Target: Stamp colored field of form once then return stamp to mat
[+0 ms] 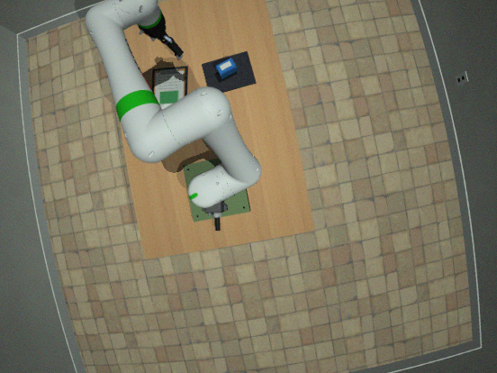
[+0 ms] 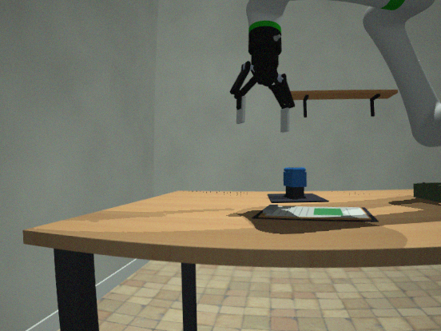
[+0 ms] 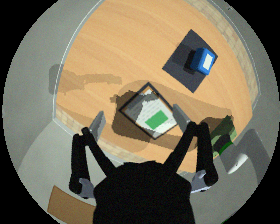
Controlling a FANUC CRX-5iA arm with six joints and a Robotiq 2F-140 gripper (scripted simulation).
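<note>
My hand is 60 mm past the blue stamp, 230 mm to the left of it and 170 mm above it. Round my hand: form 110 mm behind, 60 mm to the left, 210 mm below; then dark mat 60 mm behind, 230 mm to the right, 220 mm below.
</note>
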